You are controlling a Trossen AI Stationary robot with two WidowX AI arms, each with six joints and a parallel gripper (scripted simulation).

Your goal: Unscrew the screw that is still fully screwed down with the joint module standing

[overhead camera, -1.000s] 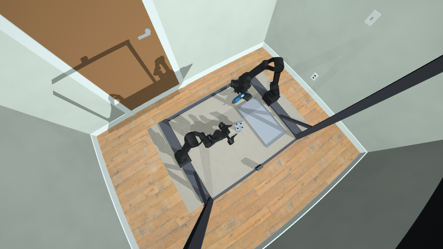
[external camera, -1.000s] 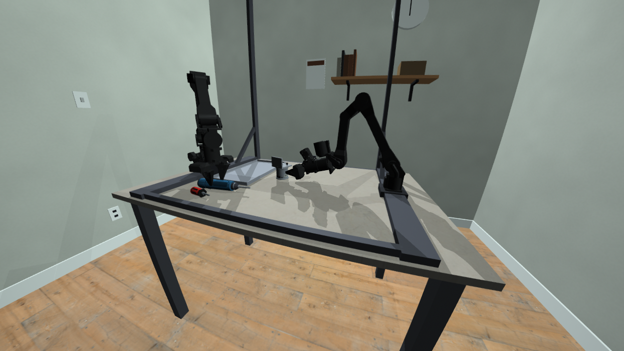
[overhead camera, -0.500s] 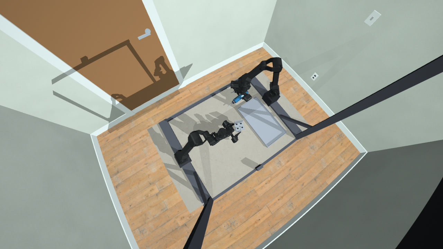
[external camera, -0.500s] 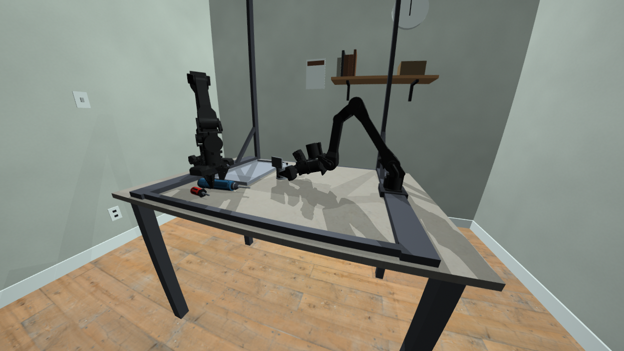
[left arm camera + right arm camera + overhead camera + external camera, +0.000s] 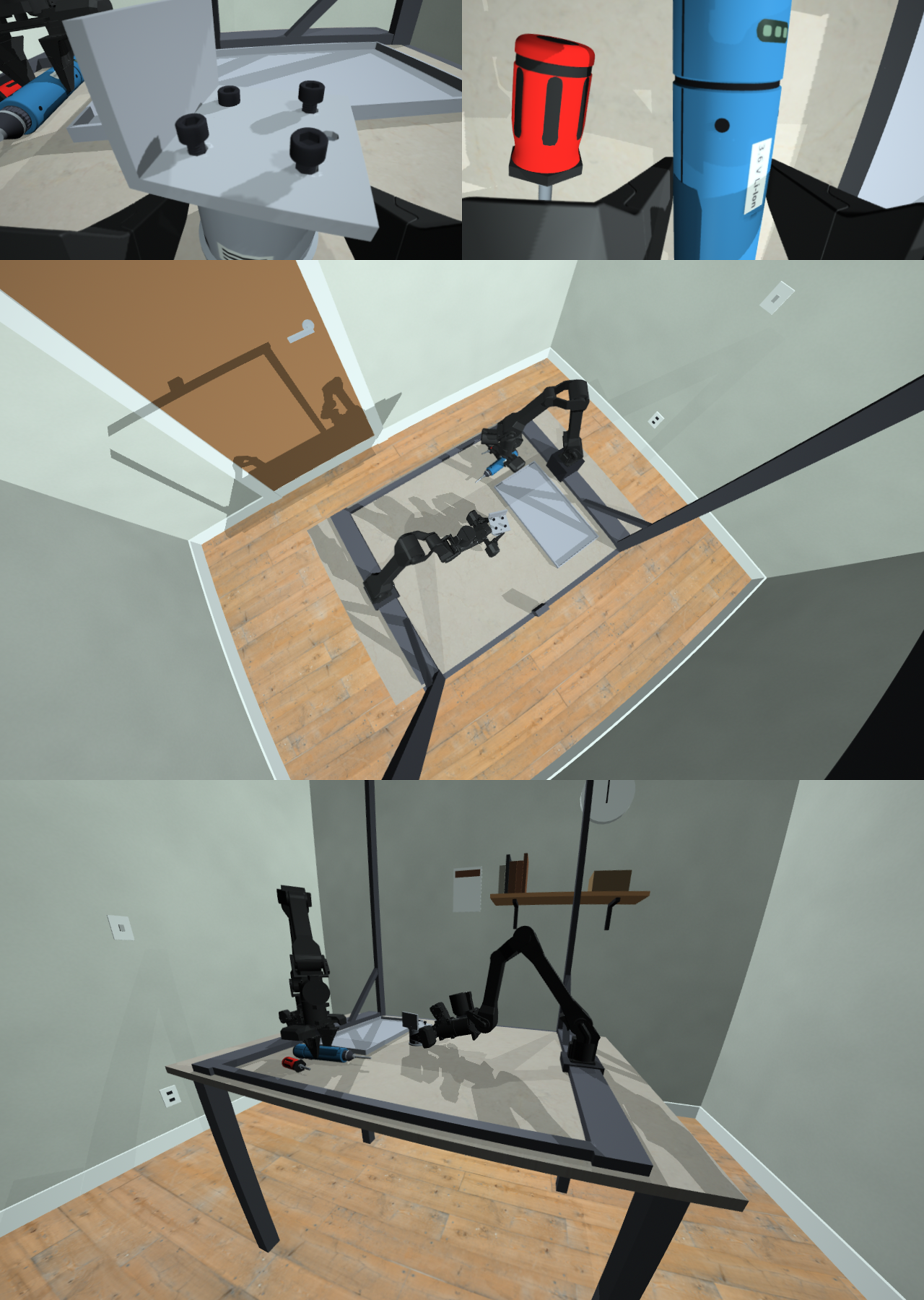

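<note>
Now: left hand 30 mm to the left of the grey joint module and 10 mm above it. Also, from my left hand: grey l-shaped bracket (30 mm to the right, 30 mm above); then shallow grey tray (60 mm behind, 230 mm to the right, 30 mm below); then black screw (10 mm ahead, 50 mm to the right, 30 mm above).
</note>
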